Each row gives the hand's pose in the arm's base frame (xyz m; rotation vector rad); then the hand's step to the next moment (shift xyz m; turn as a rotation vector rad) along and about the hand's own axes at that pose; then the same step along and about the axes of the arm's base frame.
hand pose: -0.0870 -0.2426 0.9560 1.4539 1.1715 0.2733
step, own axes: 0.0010 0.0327 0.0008 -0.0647 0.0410 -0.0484
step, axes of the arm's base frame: 0.0171 0.0066 0.0271 -0.0458 -0.0118 0.0773
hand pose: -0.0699 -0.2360 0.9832 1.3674 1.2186 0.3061
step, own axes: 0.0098 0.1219 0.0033 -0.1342 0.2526 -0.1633
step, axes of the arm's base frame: 0.0629 0.0386 0.0976 -0.0671 0.0565 0.3175
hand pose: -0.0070 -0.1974 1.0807 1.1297 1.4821 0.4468
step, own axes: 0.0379 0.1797 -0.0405 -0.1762 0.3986 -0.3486
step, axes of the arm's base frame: 0.0381 0.1272 0.1332 -0.1842 0.1472 0.5058
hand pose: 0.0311 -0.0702 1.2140 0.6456 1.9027 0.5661
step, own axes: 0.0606 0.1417 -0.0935 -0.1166 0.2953 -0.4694
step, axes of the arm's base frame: -0.0808 0.1363 0.0859 -0.3351 0.0969 0.4466
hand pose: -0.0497 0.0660 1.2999 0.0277 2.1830 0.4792
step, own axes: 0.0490 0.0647 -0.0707 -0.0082 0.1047 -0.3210
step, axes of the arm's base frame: -0.0945 0.0459 0.0234 -0.2588 -0.0102 0.2168
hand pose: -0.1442 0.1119 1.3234 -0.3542 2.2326 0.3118
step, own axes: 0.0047 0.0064 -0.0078 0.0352 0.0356 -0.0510
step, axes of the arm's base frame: -0.0107 0.0026 0.0019 -0.0702 0.0106 0.0081
